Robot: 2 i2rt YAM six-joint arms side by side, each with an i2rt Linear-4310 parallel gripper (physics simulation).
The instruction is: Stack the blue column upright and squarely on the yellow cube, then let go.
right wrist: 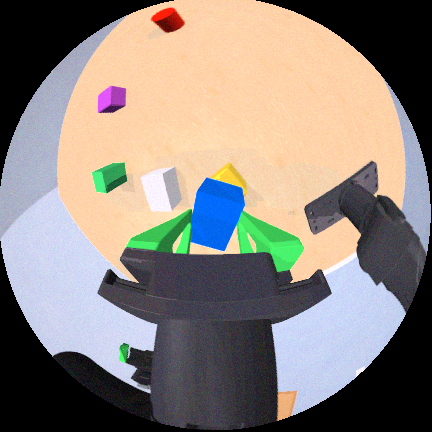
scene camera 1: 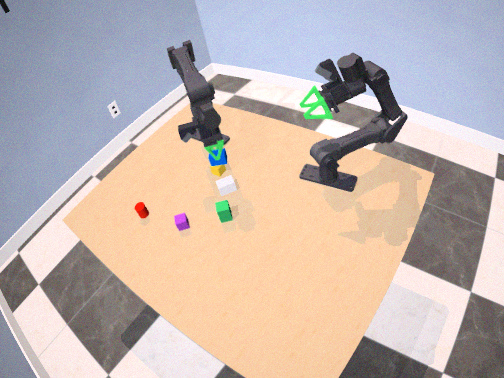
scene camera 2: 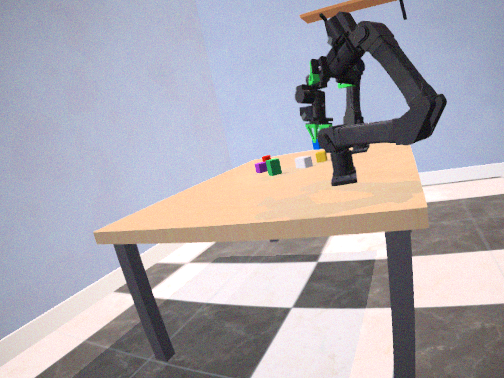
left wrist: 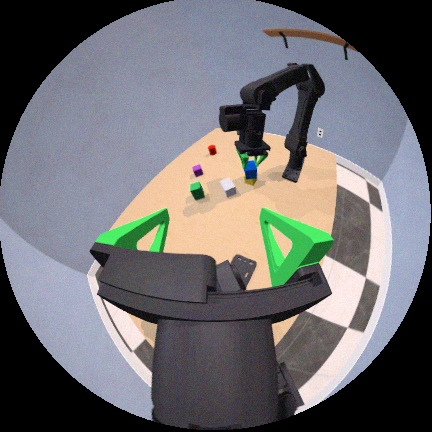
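The blue column (scene camera 1: 217, 159) (scene camera 2: 315, 146) (left wrist: 250, 170) (right wrist: 217, 215) is held between the fingers of my right gripper (scene camera 1: 216, 153) (scene camera 2: 316, 136) (left wrist: 249, 167), which is shut on it and points down. The yellow cube (scene camera 1: 218, 171) (scene camera 2: 321, 156) (left wrist: 250, 182) (right wrist: 231, 175) stands on the table directly below or very near below the column. Its top is mostly hidden by the column, so I cannot tell whether they touch. In the right wrist view, a yellow corner shows past the column. My left gripper (scene camera 1: 310, 107) (left wrist: 213, 212) is open and empty, high above the table.
A white block (scene camera 1: 226, 185) (scene camera 2: 303, 162) (left wrist: 228, 187) (right wrist: 159, 190) stands close to the yellow cube. A green block (scene camera 1: 224, 211) (right wrist: 109, 177), a purple cube (scene camera 1: 181, 222) (right wrist: 112, 99) and a red cylinder (scene camera 1: 142, 210) (right wrist: 168, 20) stand farther off on the table (scene camera 1: 280, 260).
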